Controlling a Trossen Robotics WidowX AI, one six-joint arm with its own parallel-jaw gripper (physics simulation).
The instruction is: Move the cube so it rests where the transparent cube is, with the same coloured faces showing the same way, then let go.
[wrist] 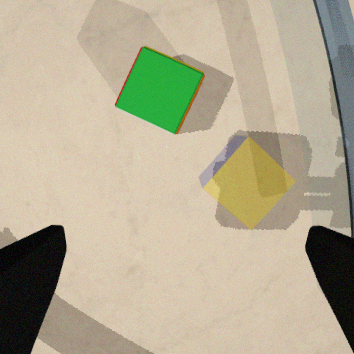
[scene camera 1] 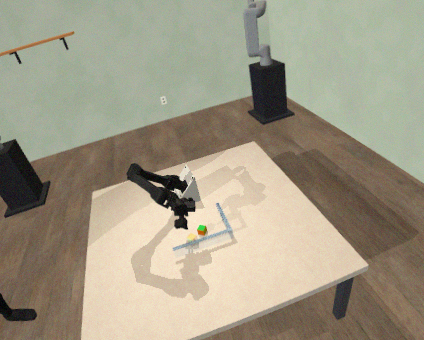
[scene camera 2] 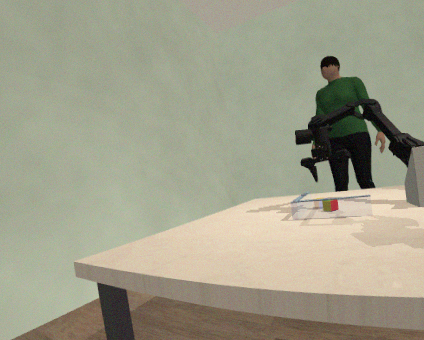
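Seen in the pictures: gripper, fingertip midpoint: (wrist: 190, 239) (scene camera 1: 187, 222) (scene camera 2: 328, 180); arm's base at its link origin: (scene camera 1: 183, 186) (scene camera 2: 421, 168).
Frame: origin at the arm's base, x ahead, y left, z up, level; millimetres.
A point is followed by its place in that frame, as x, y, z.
The cube (scene camera 1: 202, 230) {330, 4, -77} (scene camera 2: 330, 205) (wrist: 160, 90) {310, 3, -74} rests on the table with its green face up. In the wrist view, thin slivers of its red, yellow and orange sides show. The transparent cube (scene camera 1: 191, 237) {353, -65, -75} (scene camera 2: 318, 204) (wrist: 250, 184) {346, -62, -74} has a yellow top and a pale violet side in the wrist view. It stands close beside the cube, apart from it and turned at a different angle. My gripper (scene camera 1: 181, 226) {308, -58, -8} (wrist: 190, 239) {308, -58, -8} is open and empty, above the table. In the wrist view both cubes lie ahead of the fingertips, the transparent one nearer to them and to the right.
A low see-through wall with a blue top edge (scene camera 1: 205, 239) {418, -3, -56} (scene camera 2: 345, 198) {256, 150, -57} (wrist: 343, 105) {402, -29, -54} forms an L beside both cubes, close to the transparent cube. The arm's grey base (scene camera 1: 192, 192) {44, 37, -32} (scene camera 2: 416, 177) {38, 74, -23} stands on the table (scene camera 1: 300, 240) {604, 433, -114} (scene camera 2: 210, 250) {559, 467, -114}. A person (scene camera 2: 345, 105) stands behind the table.
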